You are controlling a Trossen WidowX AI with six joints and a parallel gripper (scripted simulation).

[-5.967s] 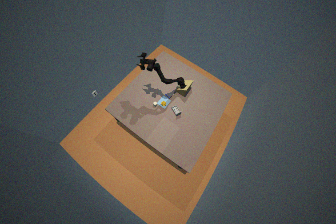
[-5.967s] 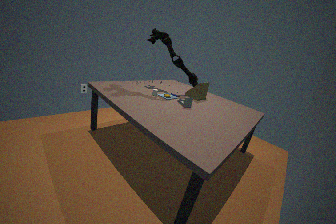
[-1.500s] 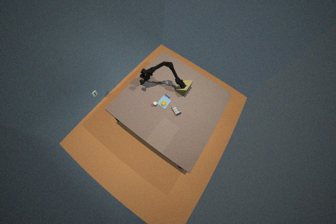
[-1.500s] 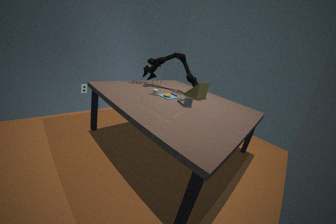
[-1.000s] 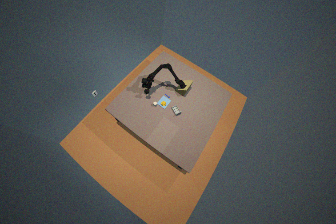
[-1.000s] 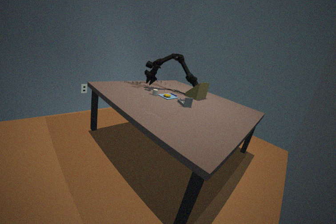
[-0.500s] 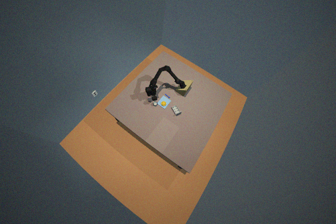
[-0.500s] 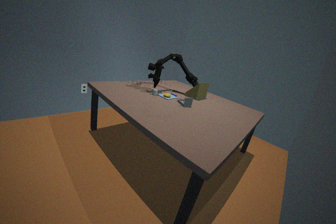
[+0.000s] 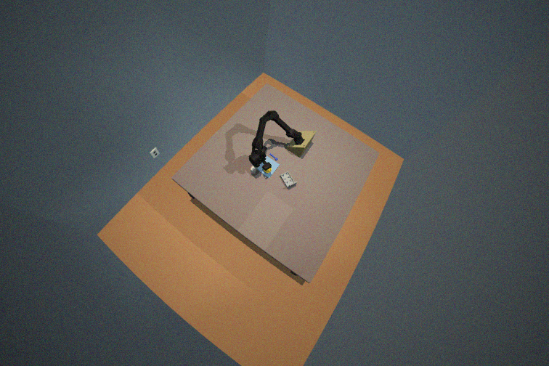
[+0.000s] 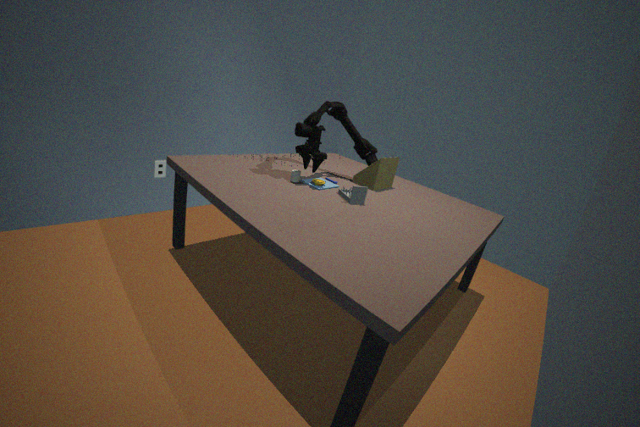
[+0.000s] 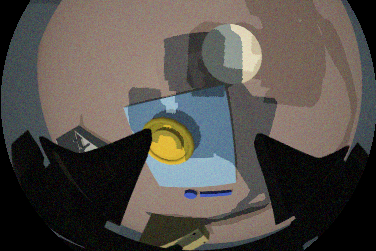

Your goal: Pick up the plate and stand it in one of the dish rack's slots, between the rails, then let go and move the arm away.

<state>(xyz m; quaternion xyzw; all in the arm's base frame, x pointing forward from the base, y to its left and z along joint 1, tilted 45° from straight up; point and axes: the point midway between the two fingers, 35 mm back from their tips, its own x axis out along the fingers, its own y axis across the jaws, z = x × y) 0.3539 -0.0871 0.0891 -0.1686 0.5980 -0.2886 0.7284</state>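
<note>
My gripper tip is now 3 cm past the yellow plate, 5 cm to the right of it and 4 cm above it. The rest, counted from my gripper tip: light blue mat 5 cm behind, 4 cm to the left, 5 cm below; then dish rack 6 cm behind, 23 cm to the left, 3 cm below; then white cup 6 cm ahead, 3 cm to the right, 3 cm below.
</note>
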